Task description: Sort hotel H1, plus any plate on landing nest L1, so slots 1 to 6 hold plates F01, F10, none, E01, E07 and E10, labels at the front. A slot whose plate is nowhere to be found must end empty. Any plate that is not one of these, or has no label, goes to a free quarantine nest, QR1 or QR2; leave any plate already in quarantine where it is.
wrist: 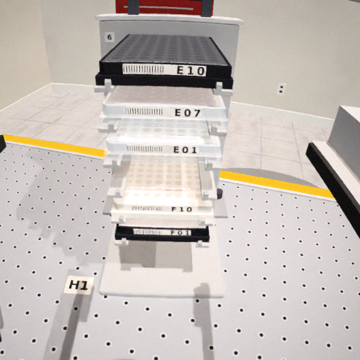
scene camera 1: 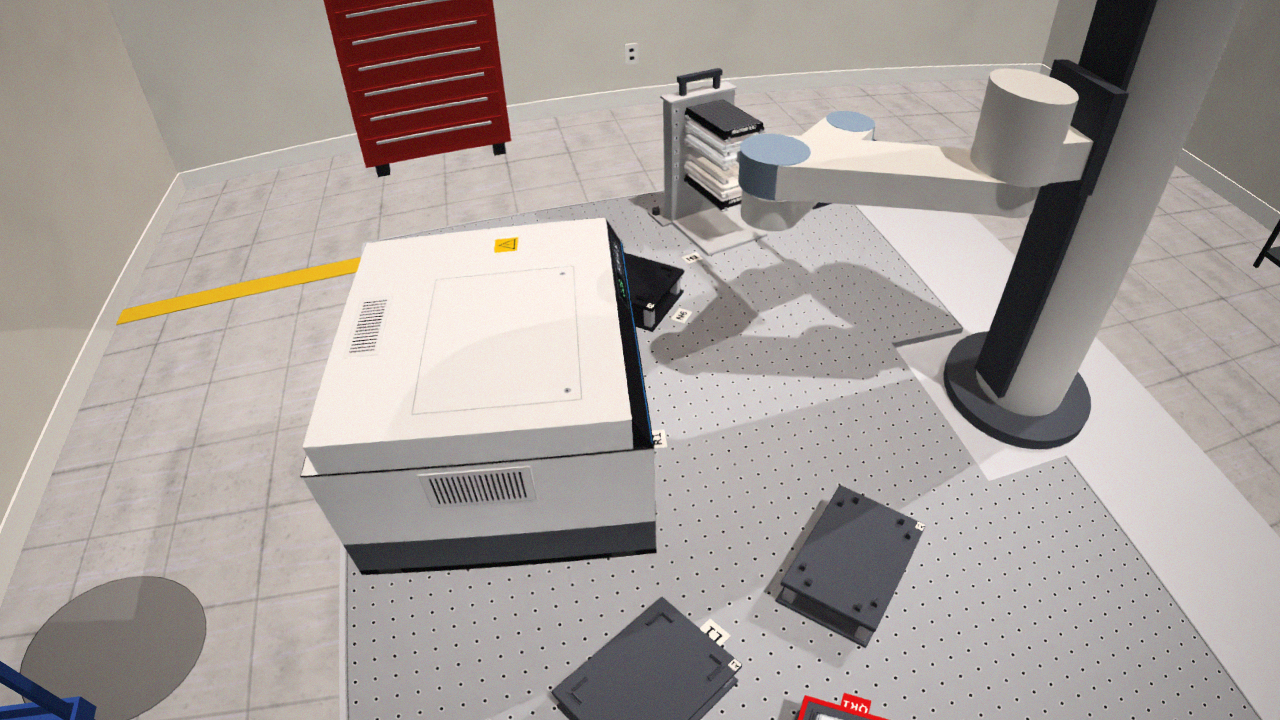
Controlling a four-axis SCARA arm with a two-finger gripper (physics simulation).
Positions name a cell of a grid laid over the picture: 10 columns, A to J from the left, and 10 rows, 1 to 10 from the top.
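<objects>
Pale plate F10: wrist view (E6), scene camera 1 (F3).
</objects>
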